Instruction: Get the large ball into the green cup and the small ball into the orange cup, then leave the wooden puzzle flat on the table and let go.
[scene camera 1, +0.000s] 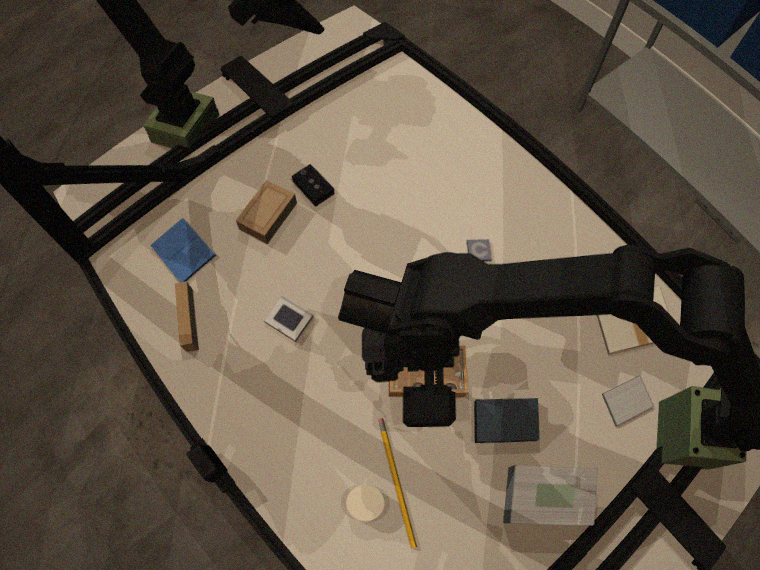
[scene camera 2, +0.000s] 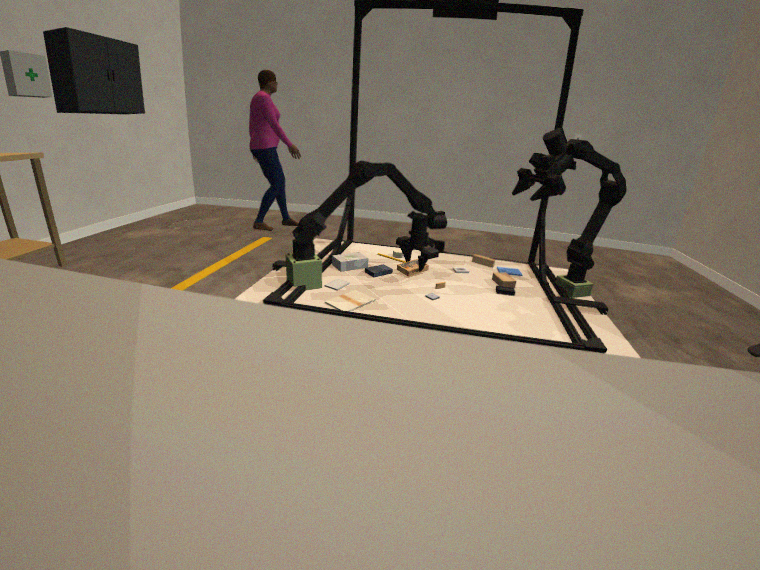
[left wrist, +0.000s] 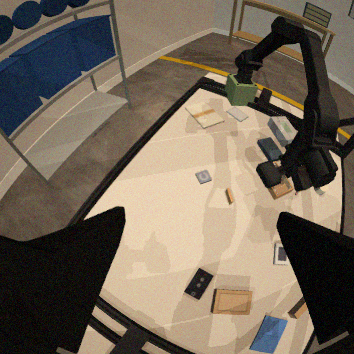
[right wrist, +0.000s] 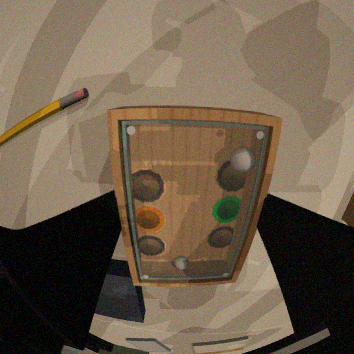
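Pixels of known places: left gripper, fingertip midpoint: (scene camera 1: 339, 10) (scene camera 2: 521, 196) (left wrist: 205, 218); right gripper, fingertip midpoint: (scene camera 1: 421, 371) (scene camera 2: 414, 267) (right wrist: 190, 198); left arm's base at its link origin: (scene camera 1: 177, 110) (scene camera 2: 575, 279); right arm's base at its link origin: (scene camera 1: 719, 424) (scene camera 2: 303, 257) (left wrist: 242, 79).
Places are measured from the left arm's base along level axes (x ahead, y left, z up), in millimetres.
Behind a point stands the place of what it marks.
Note:
The wooden puzzle (scene camera 1: 464, 368) @(y -252, x 614, z -19 mm) (scene camera 2: 410, 268) @(y -247, x 588, z -21 mm) (left wrist: 282, 190) @(y -283, x 525, z -16 mm) (right wrist: 195, 114) @(y -290, x 522, z -13 mm) is between the fingers of my right gripper (scene camera 1: 429, 392) (right wrist: 190, 198) @(y -274, x 561, z -29 mm), at or low over the table; contact is unclear. In the right wrist view, the large ball (right wrist: 242, 158) @(y -262, x 531, z -23 mm) lies at the upper edge of the dark upper-right cup, beyond the green cup (right wrist: 227, 209) @(y -258, x 555, z -19 mm). The small ball (right wrist: 181, 262) @(y -260, x 607, z -29 mm) lies near the puzzle's lower end, apart from the orange cup (right wrist: 149, 219) @(y -290, x 573, z -17 mm). Both named cups look empty. My left gripper (scene camera 2: 526, 193) @(y -1, x 337, z 303 mm) (left wrist: 205, 218) @(y -1, x 337, z 303 mm) is open and empty, high above the table.
A dark blue box (scene camera 1: 506, 420) @(y -299, x 696, z -34 mm) (right wrist: 120, 297) @(y -287, x 685, z -34 mm) lies close beside the puzzle. A pencil (scene camera 1: 397, 481) @(y -428, x 585, z -45 mm) (right wrist: 37, 116) @(y -385, x 555, z -45 mm) and a pale round disc (scene camera 1: 365, 503) @(y -473, x 556, z -25 mm) lie in front. A white-framed item (scene camera 1: 288, 317) @(y -265, x 354, z -43 mm), a wooden box (scene camera 1: 267, 209) @(y -121, x 251, z -23 mm) and a blue item (scene camera 1: 182, 250) @(y -228, x 141, z -46 mm) lie farther left in scene camera 1.

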